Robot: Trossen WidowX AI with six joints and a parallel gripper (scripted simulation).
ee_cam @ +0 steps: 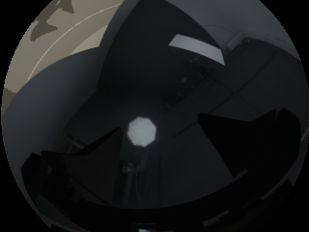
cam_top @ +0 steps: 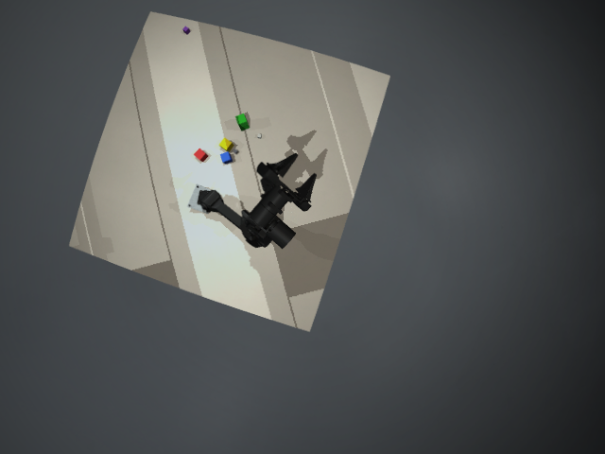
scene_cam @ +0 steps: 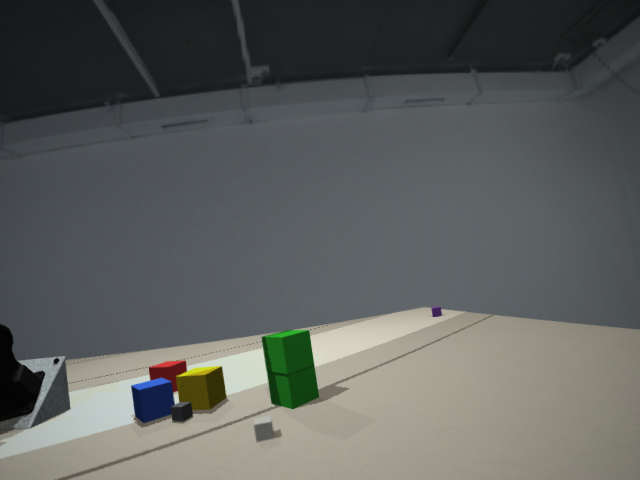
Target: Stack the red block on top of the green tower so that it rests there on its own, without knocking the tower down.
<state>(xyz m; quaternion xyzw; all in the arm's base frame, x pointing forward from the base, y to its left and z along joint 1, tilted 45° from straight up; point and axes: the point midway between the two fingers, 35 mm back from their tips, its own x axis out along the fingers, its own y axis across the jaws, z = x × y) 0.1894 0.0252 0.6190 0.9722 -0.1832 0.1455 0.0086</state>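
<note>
Now: the red block 510 mm to the left of my gripper tip, 500 mm below it and 40 mm ahead of it. From my gripper tip the other things lie so: dark cube (510 mm below, 360 mm to the left, 100 mm ahead); then yellow block (500 mm below, 410 mm to the left, 110 mm ahead); then blue block (500 mm below, 390 mm to the left, 60 mm ahead).
</note>
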